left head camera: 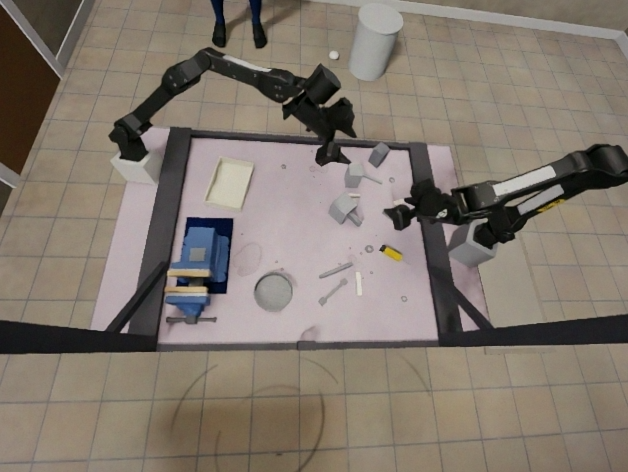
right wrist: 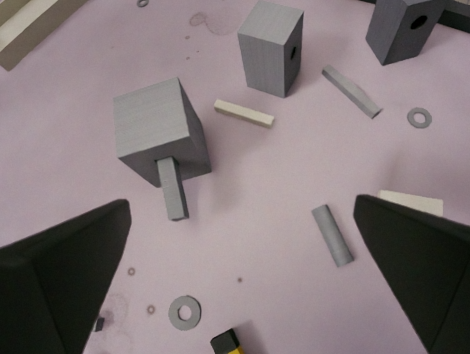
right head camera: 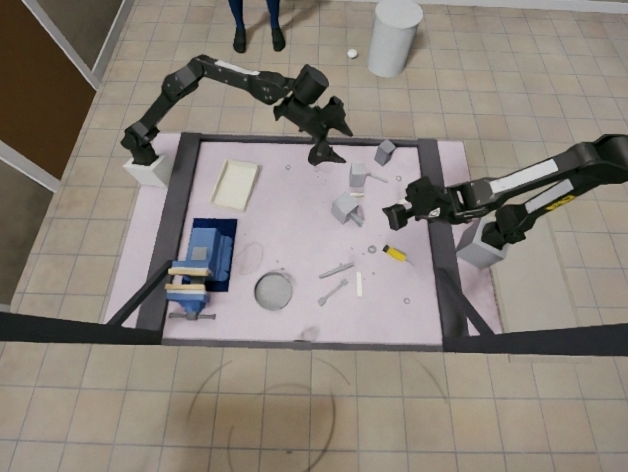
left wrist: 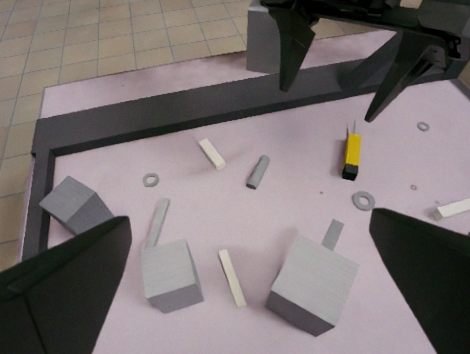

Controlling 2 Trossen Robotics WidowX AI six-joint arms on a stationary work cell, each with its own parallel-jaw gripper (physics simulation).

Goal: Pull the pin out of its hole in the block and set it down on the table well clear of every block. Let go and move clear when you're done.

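Places are measured from the left arm's base along level axes (x left, y back, z up), in millimetres.
Pixels of known places: left gripper, fingertip midpoint: (left head camera: 352, 150) (right head camera: 348, 149) (left wrist: 252, 223); right gripper, fingertip midpoint: (left head camera: 394, 204) (right wrist: 244, 208) (right head camera: 394, 204) (left wrist: 321, 105); left arm's base at its link origin: (left head camera: 134, 155) (right head camera: 145, 160); right arm's base at its link origin: (left head camera: 483, 237) (right head camera: 493, 237).
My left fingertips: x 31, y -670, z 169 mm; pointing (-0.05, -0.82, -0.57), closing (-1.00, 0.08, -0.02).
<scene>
For each thing: its middle in the pictures, then the offset to it from my left fingertips.
- grey square pin at the middle of its body: (right wrist: 171, 178) (left wrist: 325, 250) (right head camera: 354, 217) (left head camera: 352, 217) dx -97, dy -58, dz -216 mm
- light grey block at the middle of its body: (right wrist: 165, 137) (left wrist: 308, 287) (right head camera: 344, 208) (left head camera: 342, 208) dx -70, dy -22, dz -219 mm
- second grey block at the middle of its body: (right wrist: 272, 52) (left wrist: 174, 278) (right head camera: 356, 175) (left head camera: 353, 176) dx +69, dy -49, dz -219 mm
- darker block at the middle of its body: (right wrist: 402, 19) (left wrist: 82, 214) (right head camera: 384, 153) (left head camera: 378, 155) dx +181, dy -139, dz -219 mm
- loose grey bar at the middle of its body: (right wrist: 349, 90) (left wrist: 158, 225) (right head camera: 378, 177) dx +96, dy -131, dz -254 mm
- short grey rod at the middle of its body: (right wrist: 332, 234) (left wrist: 258, 171) dx -47, dy -198, dz -253 mm
- yellow-handled tool at the middle of its body: (left wrist: 353, 146) (right head camera: 399, 256) (left head camera: 395, 256) dx -198, dy -224, dz -250 mm
- blue vise at the middle of its body: (left head camera: 198, 261) (right head camera: 200, 260) dx -336, dy +385, dz -184 mm
- cream tray at the middle of its body: (right wrist: 28, 13) (left head camera: 230, 183) (right head camera: 235, 185) dx -33, dy +374, dz -244 mm
- round dish at the middle of its body: (left head camera: 273, 292) (right head camera: 272, 291) dx -378, dy +160, dz -248 mm
A grey square pin (left head camera: 355, 219) (right head camera: 357, 219) (left wrist: 333, 234) (right wrist: 173, 192) sticks out of the side of a light grey block (left head camera: 343, 207) (right head camera: 345, 207) (left wrist: 316, 280) (right wrist: 151, 120). A second grey block (left head camera: 353, 176) (right head camera: 356, 176) (left wrist: 170, 272) (right wrist: 270, 47) and a darker block (left head camera: 378, 154) (right head camera: 384, 152) (left wrist: 75, 202) (right wrist: 400, 30) show open holes in the right wrist view. My left gripper (left head camera: 351, 149) (right head camera: 348, 148) (left wrist: 252, 223) is open and empty above the table's far side, facing the blocks. My right gripper (left wrist: 321, 105) (right wrist: 244, 208) is open and empty above the right side, to the right of the pin.
A loose grey bar (left wrist: 158, 222) (right wrist: 351, 91) lies beside the second block. A short grey rod (left wrist: 258, 172) (right wrist: 332, 235), white sticks, washers and a yellow-handled tool (left head camera: 391, 252) (right head camera: 395, 253) lie nearby. A blue vise (left head camera: 200, 253), cream tray (left head camera: 229, 183) and round dish (left head camera: 273, 292) are farther left.
</scene>
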